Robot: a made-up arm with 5 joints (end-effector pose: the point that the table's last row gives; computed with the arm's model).
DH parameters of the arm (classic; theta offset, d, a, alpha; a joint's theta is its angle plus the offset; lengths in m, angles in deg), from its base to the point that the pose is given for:
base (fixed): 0 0 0.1 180
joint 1: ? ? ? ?
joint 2: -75.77 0 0.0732 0
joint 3: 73.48 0 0.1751 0
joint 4: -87.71 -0.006 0 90
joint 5: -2.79 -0.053 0 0
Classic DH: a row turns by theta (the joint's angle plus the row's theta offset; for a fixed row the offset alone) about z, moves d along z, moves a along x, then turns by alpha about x.
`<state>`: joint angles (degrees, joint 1 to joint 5).
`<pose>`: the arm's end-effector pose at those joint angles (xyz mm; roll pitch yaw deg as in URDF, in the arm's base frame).
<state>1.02 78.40 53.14 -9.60 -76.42</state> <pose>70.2 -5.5 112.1 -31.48 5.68 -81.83</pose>
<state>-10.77 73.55 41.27 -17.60 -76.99</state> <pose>135.9 0.7 84.5 -7.11 1.28 -69.09</pose>
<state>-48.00 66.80 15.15 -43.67 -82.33</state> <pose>225.8 130.7 102.3 51.62 -3.83 -38.97</pose>
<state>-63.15 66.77 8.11 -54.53 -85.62</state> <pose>200.4 185.0 121.9 69.64 -1.49 -26.30</pose>
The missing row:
joint 1: 0 -0.296 0.036 90
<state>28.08 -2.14 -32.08 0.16 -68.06</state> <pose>305.4 -116.4 501.4 125.59 -15.77 -129.09</pose>
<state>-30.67 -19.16 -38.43 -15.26 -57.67</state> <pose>217.6 62.8 571.0 164.97 -8.36 -87.77</pose>
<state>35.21 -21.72 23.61 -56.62 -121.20</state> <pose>286.2 -138.8 413.1 149.61 18.83 -96.38</pose>
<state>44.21 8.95 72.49 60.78 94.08</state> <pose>135.9 -43.3 158.9 52.21 -1.02 46.58</pose>
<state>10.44 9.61 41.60 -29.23 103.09</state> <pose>324.9 -47.5 211.1 -67.70 9.54 83.45</pose>
